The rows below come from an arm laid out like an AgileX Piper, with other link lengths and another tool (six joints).
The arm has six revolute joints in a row. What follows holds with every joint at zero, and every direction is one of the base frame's.
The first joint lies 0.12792 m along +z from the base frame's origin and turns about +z.
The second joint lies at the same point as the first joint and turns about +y.
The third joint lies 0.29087 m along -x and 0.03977 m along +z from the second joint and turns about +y.
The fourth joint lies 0.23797 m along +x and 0.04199 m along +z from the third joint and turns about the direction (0.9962, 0, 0.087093).
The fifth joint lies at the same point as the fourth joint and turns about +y.
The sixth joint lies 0.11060 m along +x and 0.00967 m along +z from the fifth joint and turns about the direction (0.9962, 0, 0.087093).
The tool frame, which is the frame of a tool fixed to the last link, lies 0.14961 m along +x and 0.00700 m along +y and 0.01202 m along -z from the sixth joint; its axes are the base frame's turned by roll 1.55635, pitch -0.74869 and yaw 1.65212 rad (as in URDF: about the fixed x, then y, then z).
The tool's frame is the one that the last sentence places.
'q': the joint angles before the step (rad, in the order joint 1, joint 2, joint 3, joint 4, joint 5, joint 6). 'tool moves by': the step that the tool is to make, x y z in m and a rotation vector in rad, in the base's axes. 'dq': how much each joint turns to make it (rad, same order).
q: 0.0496, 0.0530, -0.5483, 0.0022, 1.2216, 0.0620
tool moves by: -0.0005, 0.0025, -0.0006, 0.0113, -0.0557, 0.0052
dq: -0.0005, -0.0686, 0.0252, 0.0102, -0.0128, 0.0001
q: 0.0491, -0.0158, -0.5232, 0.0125, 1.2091, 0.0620
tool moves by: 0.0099, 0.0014, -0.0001, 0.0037, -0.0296, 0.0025
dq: -0.0004, 0.0001, 0.0336, 0.0043, -0.0634, -0.0022
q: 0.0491, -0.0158, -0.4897, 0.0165, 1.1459, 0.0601
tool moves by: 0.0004, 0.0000, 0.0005, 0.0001, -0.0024, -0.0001
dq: 0.0000, 0.0001, 0.0000, 0.0000, -0.0025, 0.0000
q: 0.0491, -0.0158, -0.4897, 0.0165, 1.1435, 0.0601
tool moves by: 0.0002, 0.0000, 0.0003, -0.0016, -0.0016, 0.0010
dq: -0.0004, -0.0001, -0.0001, 0.0004, -0.0013, -0.0024
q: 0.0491, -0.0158, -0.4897, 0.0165, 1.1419, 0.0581
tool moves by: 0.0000, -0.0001, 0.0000, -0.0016, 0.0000, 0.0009
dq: 0.0004, 0.0002, -0.0001, -0.0004, 0.0000, -0.0015
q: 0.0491, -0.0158, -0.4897, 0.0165, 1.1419, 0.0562
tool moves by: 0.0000, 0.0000, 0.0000, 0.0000, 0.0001, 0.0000
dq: 0.0000, 0.0001, 0.0000, 0.0000, 0.0000, 0.0000
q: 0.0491, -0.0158, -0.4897, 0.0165, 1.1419, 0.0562
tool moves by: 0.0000, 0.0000, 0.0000, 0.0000, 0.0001, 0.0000
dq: 0.0000, 0.0001, 0.0000, 0.0000, 0.0000, 0.0000
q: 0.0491, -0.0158, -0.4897, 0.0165, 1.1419, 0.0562
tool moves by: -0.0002, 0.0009, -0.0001, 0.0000, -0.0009, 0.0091
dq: 0.0094, -0.0015, 0.0007, -0.0003, -0.0001, 0.0003
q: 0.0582, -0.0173, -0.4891, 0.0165, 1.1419, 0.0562
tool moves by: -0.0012, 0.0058, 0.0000, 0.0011, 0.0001, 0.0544
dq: 0.0541, -0.0001, 0.0000, 0.0009, 0.0001, 0.0004
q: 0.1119, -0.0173, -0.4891, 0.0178, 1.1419, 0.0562
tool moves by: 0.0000, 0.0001, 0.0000, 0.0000, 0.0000, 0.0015
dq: 0.0021, 0.0001, 0.0001, -0.0005, -0.0002, 0.0005
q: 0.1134, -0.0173, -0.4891, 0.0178, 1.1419, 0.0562
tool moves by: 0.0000, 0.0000, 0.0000, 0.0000, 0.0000, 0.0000
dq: 0.0000, 0.0000, 0.0000, 0.0000, 0.0000, 0.0000
